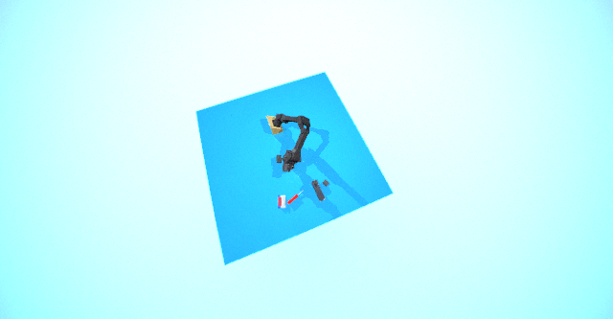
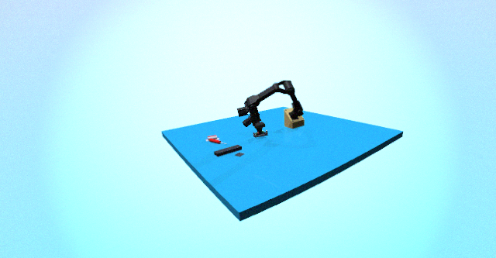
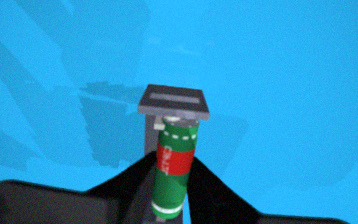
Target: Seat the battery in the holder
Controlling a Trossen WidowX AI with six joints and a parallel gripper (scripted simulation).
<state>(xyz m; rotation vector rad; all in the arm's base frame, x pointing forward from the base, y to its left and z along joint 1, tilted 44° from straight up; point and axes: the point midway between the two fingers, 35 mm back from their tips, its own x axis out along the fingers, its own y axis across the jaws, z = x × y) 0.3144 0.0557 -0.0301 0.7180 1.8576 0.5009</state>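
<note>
Right now the battery is 10 mm above my gripper tip. Also, from my gripper tip: small dark square: 260 mm ahead, 220 mm to the left, 10 mm below; then dark bar: 300 mm ahead, 140 mm to the left; then red screwdriver: 290 mm ahead, 20 mm to the right.
</note>
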